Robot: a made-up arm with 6 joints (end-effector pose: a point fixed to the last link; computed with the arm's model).
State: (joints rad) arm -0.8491 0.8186 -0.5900 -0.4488 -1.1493 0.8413
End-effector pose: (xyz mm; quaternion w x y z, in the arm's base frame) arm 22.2 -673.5 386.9 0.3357 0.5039 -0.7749 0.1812
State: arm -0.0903 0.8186 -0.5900 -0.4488 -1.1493 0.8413
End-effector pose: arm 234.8 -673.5 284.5 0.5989 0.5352 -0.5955 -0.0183
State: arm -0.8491 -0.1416 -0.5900 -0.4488 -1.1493 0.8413
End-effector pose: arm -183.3 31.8 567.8 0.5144 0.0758 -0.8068 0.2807
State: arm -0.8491 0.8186 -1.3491 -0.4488 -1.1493 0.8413
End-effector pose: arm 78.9 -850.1 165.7 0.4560 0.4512 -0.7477 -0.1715
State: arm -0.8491 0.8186 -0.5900 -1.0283 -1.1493 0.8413
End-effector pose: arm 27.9 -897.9 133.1 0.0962 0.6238 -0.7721 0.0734
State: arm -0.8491 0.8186 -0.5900 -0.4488 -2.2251 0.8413
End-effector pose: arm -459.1 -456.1 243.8 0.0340 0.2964 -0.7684 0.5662
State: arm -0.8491 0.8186 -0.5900 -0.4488 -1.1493 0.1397
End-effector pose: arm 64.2 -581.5 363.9 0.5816 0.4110 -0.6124 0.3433
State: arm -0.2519 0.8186 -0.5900 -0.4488 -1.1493 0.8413
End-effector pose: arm 197.1 -673.5 319.5 0.5489 0.5349 -0.6419 0.0249
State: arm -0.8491 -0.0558 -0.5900 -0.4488 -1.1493 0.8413
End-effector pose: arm -186.9 -38.3 570.9 0.5027 0.1163 -0.8115 0.2742
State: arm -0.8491 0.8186 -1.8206 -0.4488 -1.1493 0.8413
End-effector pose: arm 20.3 -909.1 3.8 0.4988 0.3853 -0.6762 -0.3813
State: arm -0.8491 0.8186 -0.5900 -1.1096 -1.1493 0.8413
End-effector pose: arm 36.8 -918.0 90.3 0.0615 0.6367 -0.7665 0.0575
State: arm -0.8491 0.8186 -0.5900 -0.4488 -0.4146 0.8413
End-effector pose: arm 295.6 -814.8 158.1 0.4916 0.5659 -0.6511 -0.1188
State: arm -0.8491 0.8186 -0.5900 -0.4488 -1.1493 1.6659
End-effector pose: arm -25.5 -766.0 325.0 0.0029 -0.5343 0.8445 0.0359
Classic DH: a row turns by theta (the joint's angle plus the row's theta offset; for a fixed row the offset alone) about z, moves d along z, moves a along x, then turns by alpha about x. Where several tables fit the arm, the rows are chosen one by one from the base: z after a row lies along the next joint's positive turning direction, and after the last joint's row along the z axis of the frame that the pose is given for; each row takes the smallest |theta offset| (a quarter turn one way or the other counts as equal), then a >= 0, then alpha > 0; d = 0 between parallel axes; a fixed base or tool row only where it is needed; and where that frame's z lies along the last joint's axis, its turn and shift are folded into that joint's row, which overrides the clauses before.
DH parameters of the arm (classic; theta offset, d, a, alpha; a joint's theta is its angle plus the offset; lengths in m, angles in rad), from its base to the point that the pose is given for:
base (fixed): 0 0.069 0 -1.5708
joint 1: 1.5708 -0.058 0.347 1.5708
joint 2: 1.5708 -0.135 0.006 -1.5708
joint 3: 0 0.279 -0.056 -1.5708
joint 4: 0 -0.023 0.026 -1.5708
joint 5: 1.5708 -0.353 0.373 -1.5708
joint 6: 0 0.114 0.119 -1.5708
tool (fixed): 0 -0.093 0 0

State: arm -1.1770 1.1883 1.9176 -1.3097 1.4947 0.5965
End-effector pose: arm 388.6 103.6 307.2 0.7505 0.2145 -0.2766 0.5606
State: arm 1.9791 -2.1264 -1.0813 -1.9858 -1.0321 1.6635
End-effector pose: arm 166.8 613.0 577.6 0.6752 0.6798 -0.2634 0.1120
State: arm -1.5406 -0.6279 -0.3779 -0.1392 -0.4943 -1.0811
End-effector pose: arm -122.5 126.5 295.1 0.9390 -0.1257 -0.2299 -0.2228
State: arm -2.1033 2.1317 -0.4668 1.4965 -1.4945 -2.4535
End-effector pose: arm 101.8 -228.3 293.4 0.6376 -0.7524 0.0703 -0.1496
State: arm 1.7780 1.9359 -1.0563 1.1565 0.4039 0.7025
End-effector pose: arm -915.2 -584.0 27.6 0.3836 -0.0915 0.8801 -0.2645
